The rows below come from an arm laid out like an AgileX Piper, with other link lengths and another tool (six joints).
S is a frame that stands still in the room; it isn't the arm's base.
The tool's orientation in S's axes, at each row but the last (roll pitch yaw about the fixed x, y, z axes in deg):
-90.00, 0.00, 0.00
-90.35, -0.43, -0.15
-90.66, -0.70, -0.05
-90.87, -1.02, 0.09
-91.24, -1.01, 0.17
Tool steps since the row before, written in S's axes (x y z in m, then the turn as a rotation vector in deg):
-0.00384, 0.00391, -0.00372, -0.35, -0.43, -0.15
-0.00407, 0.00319, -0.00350, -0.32, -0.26, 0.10
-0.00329, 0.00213, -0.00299, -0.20, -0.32, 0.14
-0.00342, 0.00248, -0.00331, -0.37, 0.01, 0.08
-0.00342, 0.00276, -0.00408, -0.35, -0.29, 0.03
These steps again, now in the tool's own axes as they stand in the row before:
-0.00384, 0.00372, 0.00391, -0.35, 0.15, -0.43
-0.00410, 0.00345, 0.00320, -0.32, -0.10, -0.26
-0.00333, 0.00292, 0.00216, -0.20, -0.14, -0.32
-0.00347, 0.00321, 0.00253, -0.37, -0.09, 0.01
-0.00348, 0.00396, 0.00286, -0.35, -0.03, -0.29

